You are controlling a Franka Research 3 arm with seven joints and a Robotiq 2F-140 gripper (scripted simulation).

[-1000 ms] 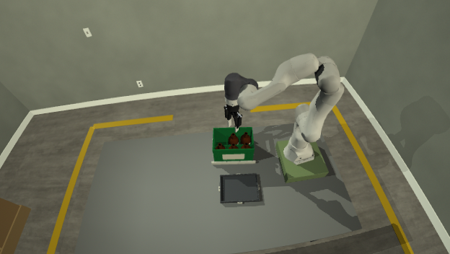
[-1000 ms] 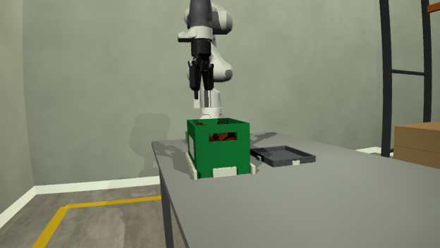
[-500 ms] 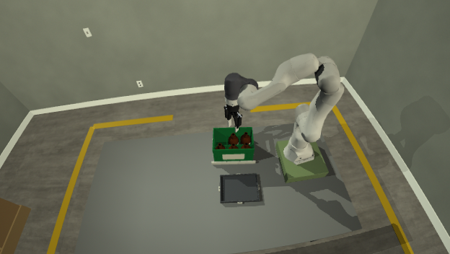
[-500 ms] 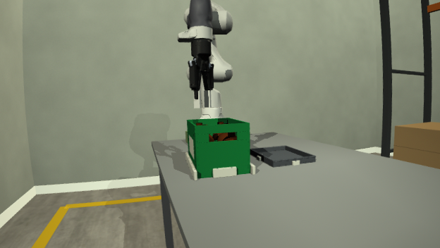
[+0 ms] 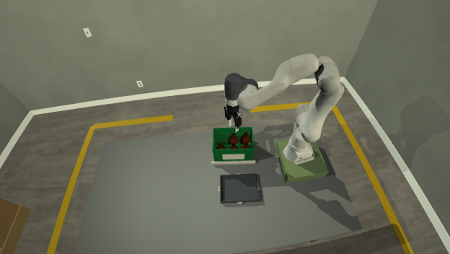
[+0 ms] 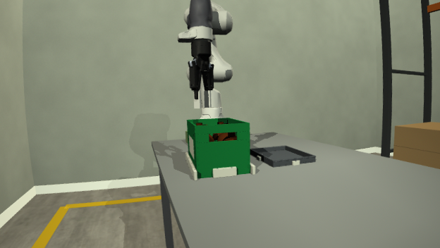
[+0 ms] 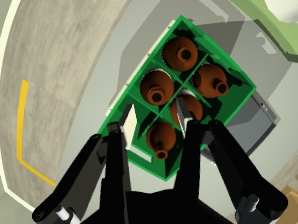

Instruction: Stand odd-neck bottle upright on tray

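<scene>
The green crate is 1 cm ahead of my hand, 4 cm to the left of it and 17 cm below it. Also, from my hand: dark grey tray (33 cm to the left, 24 cm below).
</scene>
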